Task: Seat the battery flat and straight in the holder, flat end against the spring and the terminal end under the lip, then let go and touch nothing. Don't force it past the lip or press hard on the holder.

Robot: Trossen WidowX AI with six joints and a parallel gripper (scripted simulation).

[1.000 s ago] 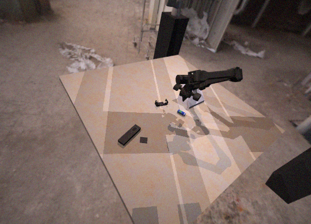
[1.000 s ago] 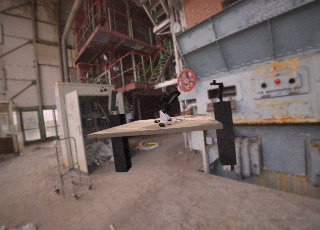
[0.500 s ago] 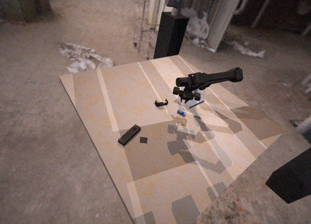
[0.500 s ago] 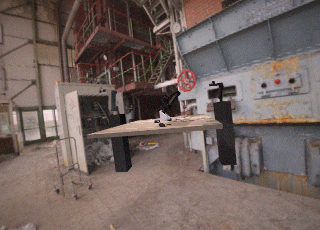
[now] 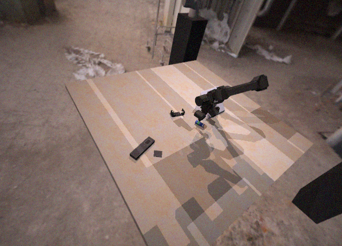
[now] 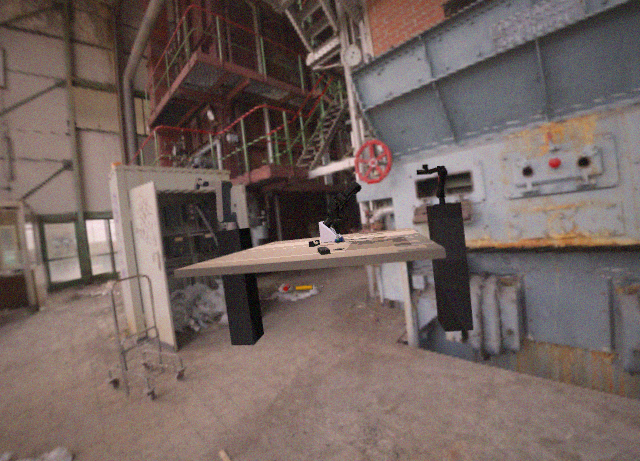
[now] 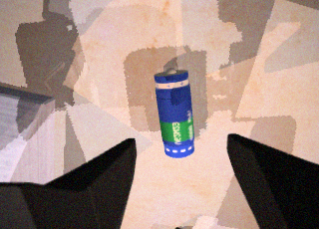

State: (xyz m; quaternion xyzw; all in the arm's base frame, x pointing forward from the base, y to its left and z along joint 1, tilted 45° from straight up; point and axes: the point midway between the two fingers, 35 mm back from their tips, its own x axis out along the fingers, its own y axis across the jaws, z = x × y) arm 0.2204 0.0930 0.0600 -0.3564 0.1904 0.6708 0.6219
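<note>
My gripper tip is now 4 cm above the battery. From my gripper tip the other things lie so: dark square piece: 38 cm ahead, 4 cm to the left, 5 cm below.
</note>
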